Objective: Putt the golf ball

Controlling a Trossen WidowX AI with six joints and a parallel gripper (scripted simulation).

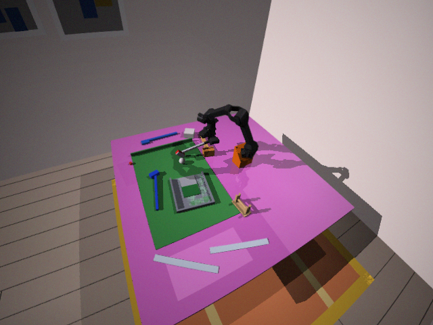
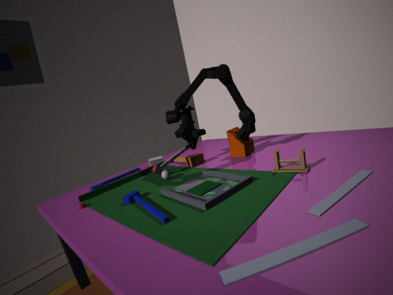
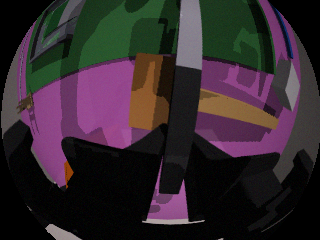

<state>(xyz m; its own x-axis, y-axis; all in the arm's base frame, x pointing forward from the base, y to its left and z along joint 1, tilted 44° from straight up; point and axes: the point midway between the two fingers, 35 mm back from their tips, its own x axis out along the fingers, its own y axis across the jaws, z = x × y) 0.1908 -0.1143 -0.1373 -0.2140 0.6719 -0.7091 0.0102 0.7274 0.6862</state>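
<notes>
The red putter lies 120 mm ahead of my gripper tip and 10 mm below it. Also, from my gripper tip: white golf ball: 230 mm ahead, 60 mm to the left, 50 mm below; white block: 100 mm ahead, 250 mm to the right, 50 mm below; blue putter: 430 mm ahead, 240 mm to the left, 60 mm below.
</notes>
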